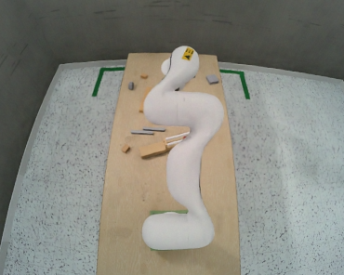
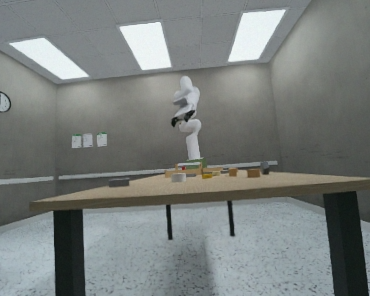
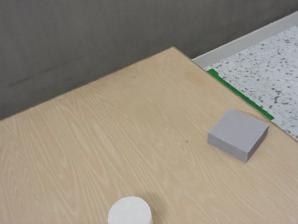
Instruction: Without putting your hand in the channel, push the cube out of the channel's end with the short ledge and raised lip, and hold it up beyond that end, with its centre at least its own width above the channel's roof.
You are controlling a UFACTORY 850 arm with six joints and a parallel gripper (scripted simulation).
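My hand is 31 cm above the long grey bar, 28 cm past it and 27 cm to the right of it. From my hand the other things lie so: cream ring 31 cm below, 19 cm to the left, 7 cm behind; then white disc 30 cm below, 20 cm ahead; then yellow disc 31 cm below, 13 cm to the left, 9 cm ahead.
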